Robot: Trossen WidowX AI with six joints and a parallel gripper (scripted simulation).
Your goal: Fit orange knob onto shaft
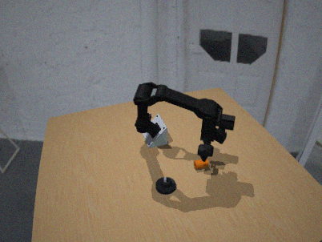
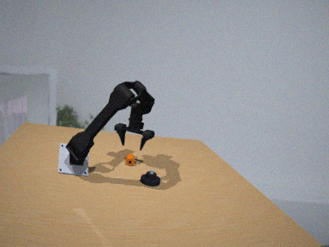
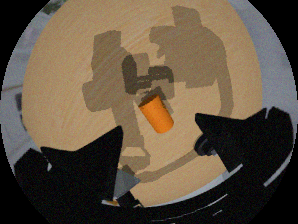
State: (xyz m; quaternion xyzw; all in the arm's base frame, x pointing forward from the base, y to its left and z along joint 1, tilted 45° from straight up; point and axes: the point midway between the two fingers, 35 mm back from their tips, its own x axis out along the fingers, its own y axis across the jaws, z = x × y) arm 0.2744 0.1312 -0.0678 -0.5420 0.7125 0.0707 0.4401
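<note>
My gripper tip is now 6 cm above the orange knob. The rest, counted from my gripper tip: round pedestal (5 cm ahead, 20 cm to the right, 5 cm below).
</note>
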